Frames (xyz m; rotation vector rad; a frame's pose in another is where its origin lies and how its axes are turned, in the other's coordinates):
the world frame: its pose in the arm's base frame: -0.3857 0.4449 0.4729 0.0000 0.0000 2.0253
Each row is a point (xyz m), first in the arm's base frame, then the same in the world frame.
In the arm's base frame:
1: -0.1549 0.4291 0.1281
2: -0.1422 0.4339 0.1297
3: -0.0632 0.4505 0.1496
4: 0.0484 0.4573 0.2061
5: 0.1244 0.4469 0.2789
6: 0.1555 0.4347 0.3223
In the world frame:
1: -0.1155 -0.2004 -0.3448
2: -0.1168 -0.2140 -0.3432
3: -0.1366 -0.2922 -0.3233
4: -0.1794 -0.3955 -0.2668
5: -0.2221 -0.4592 -0.1940
6: -0.2468 -0.4818 -0.1506

